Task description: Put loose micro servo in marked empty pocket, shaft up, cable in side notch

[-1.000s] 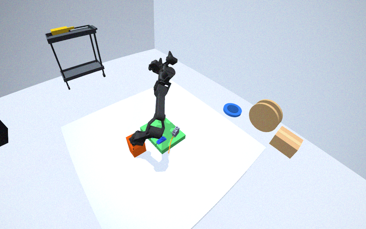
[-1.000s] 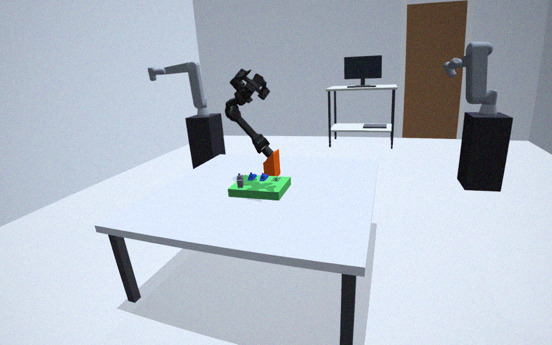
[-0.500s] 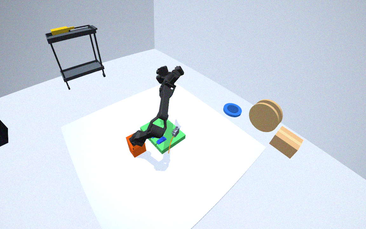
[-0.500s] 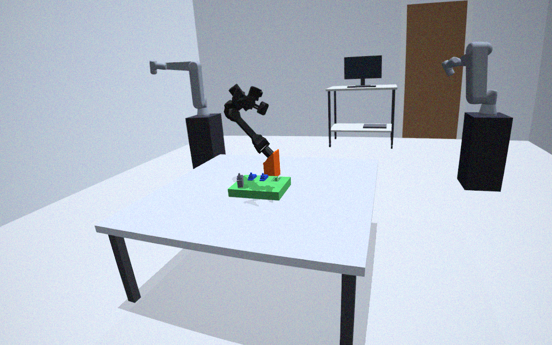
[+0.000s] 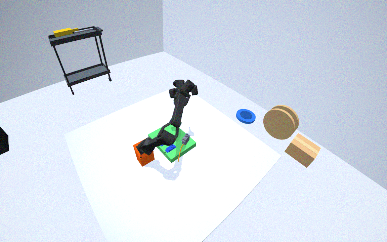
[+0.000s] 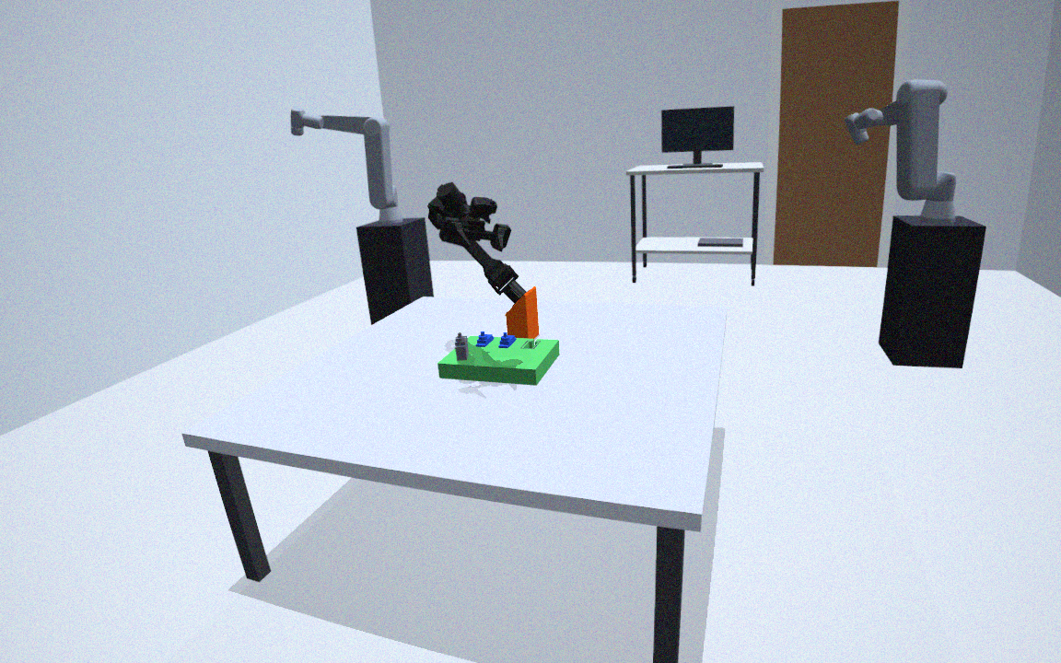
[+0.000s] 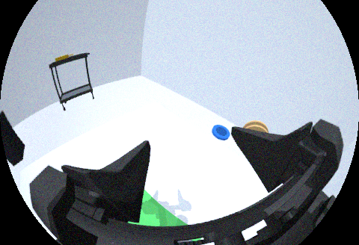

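The green deck is 130 mm behind my gripper tip, 60 mm to the right of it and 370 mm below it.
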